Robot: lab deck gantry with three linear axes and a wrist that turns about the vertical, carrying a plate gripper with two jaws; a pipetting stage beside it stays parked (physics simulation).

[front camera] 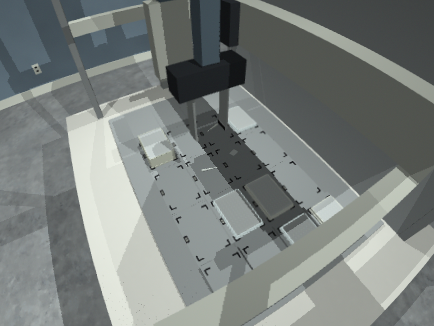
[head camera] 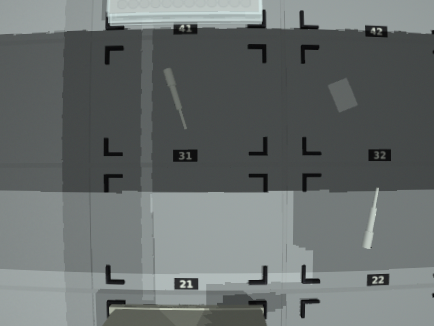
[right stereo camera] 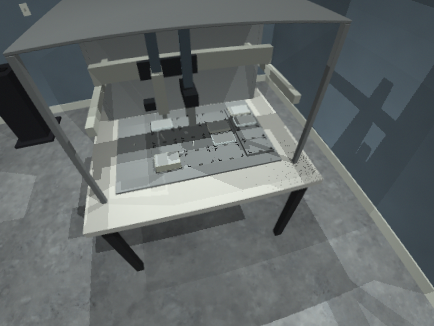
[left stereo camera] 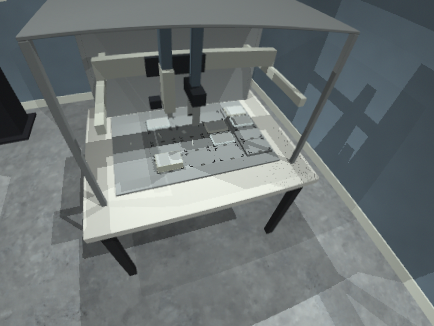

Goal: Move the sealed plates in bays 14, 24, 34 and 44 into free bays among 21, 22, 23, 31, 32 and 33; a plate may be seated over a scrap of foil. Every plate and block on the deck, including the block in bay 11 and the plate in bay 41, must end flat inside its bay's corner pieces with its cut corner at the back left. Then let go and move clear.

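Pixels of known places: gripper, between the fingertips: [front camera: 208, 131] [right stereo camera: 191, 120] [left stereo camera: 193, 120]; robot's base, origin of its link: [front camera: 140, 144] [right stereo camera: 156, 172] [left stereo camera: 157, 173].
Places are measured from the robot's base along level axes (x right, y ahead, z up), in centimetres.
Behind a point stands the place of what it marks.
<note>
My gripper [front camera: 209, 132] {x -16.0, y 22.0, z 16.0 cm} [left stereo camera: 195, 123] {x -16.0, y 22.0, z 16.0 cm} [right stereo camera: 192, 122] {x -16.0, y 22.0, z 16.0 cm} is open, with no plate between its jaws. It hangs above the back middle of the deck; the exact bay is unclear. Sealed plates lie in bay 34 [front camera: 300, 228] {x -25.7, y 52.5, z 2.9 cm} [left stereo camera: 242, 120] {x -25.3, y 56.1, z 2.9 cm} and bay 44 [front camera: 327, 208] {x -36.3, y 52.1, z 2.9 cm} [left stereo camera: 235, 110] {x -35.9, y 55.9, z 2.9 cm}. A plate [front camera: 237, 212] {x -14.8, y 39.5, z 1.4 cm} [left stereo camera: 223, 139] {x -13.3, y 39.1, z 1.4 cm} lies in bay 23, and a shaded plate [front camera: 270, 195] {x -25.8, y 39.7, z 1.4 cm} [left stereo camera: 216, 126] {x -25.0, y 39.1, z 1.4 cm} in bay 33. The plate in bay 41 [front camera: 242, 119] {x -37.1, y 8.3, z 1.4 cm} [head camera: 185, 10] {x -32.6, y 6.6, z 1.4 cm} and the tall block in bay 11 [front camera: 159, 150] {x -4.3, y 10.5, z 4.2 cm} [head camera: 185, 317] {x -8.4, y 6.5, z 1.8 cm} look flat. Cut corners are too small or out of view.
A foil scrap [head camera: 343, 95] {x -26.1, y 19.6, z 0.1 cm} lies in bay 32. A thin stepped stick [head camera: 175, 97] {x -25.8, y 5.7, z 0.5 cm} lies in bay 31, and another stick [head camera: 370, 220] {x -15.7, y 21.7, z 0.5 cm} in bay 22. The parked pipetting stage [left stereo camera: 167, 90] [right stereo camera: 159, 92] stands left of my gripper in the stereo views.
</note>
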